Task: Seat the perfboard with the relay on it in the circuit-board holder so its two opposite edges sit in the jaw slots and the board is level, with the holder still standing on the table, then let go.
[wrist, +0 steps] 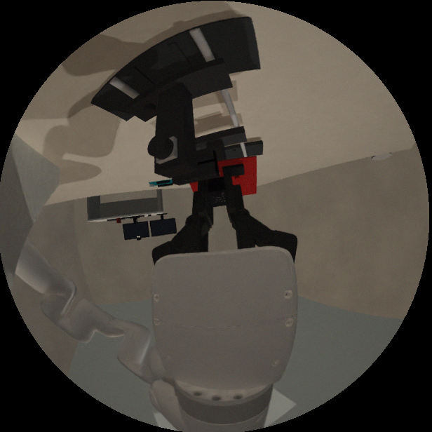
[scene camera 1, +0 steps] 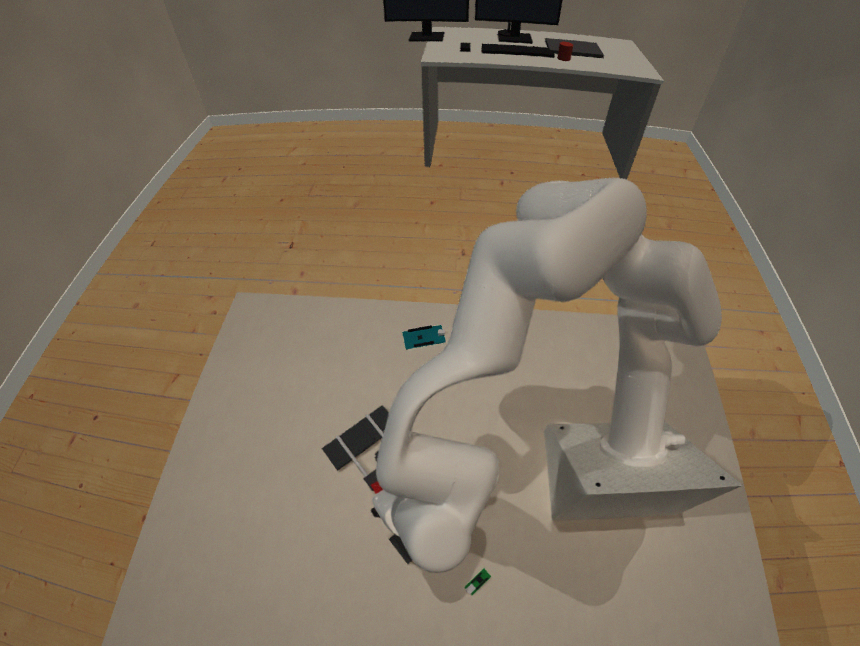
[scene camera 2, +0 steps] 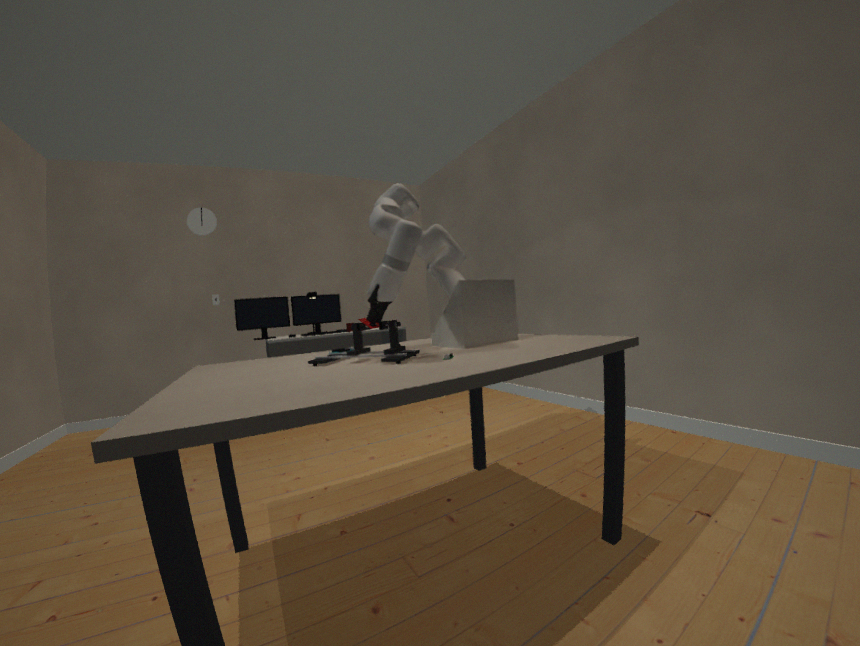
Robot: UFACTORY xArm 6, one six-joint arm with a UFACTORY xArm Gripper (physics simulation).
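Where they show: gripper, fingertip midpoint: (scene camera 2: 373,321); arm's base at its link origin: (scene camera 1: 632,450) (scene camera 2: 472,308).
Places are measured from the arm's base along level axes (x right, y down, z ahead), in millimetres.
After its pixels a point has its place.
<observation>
The red perfboard (scene camera 1: 376,487) @(x -75, y 11, z 474 mm) (scene camera 2: 367,323) @(x -84, y 21, z 462 mm) (wrist: 248,181) is at the height of the holder's jaws, beside and partly behind them. It looks somewhat tilted in scene camera 2. The black circuit-board holder (scene camera 1: 356,439) @(x 51, y 119, z 547 mm) (scene camera 2: 358,339) @(x -28, y 68, z 473 mm) (wrist: 175,122) stands on the table, with two upright posts on feet joined by pale rods. My gripper (scene camera 2: 374,321) @(x -68, y 17, z 437 mm) (wrist: 217,184) is shut on the perfboard's dark relay, above the holder's middle. The arm hides much of the holder in scene camera 1. Whether either board edge sits in a jaw slot cannot be told.
A teal board (scene camera 1: 424,337) @(x 334, y 134, z 416 mm) (wrist: 160,183) lies on the table (scene camera 1: 243,417) @(x 88, y 135, z 831 mm) (scene camera 2: 236,385) @(x -133, y 135, z 823 mm) behind the holder. A small green board (scene camera 1: 477,582) @(x -223, y 133, z 283 mm) (scene camera 2: 448,356) @(x -244, y 127, z 298 mm) lies near the holder's other end. The arm's grey pedestal (scene camera 1: 639,479) @(x -74, y -72, z 32 mm) (scene camera 2: 486,312) @(x -101, y 19, z 19 mm) stands to the right.
</observation>
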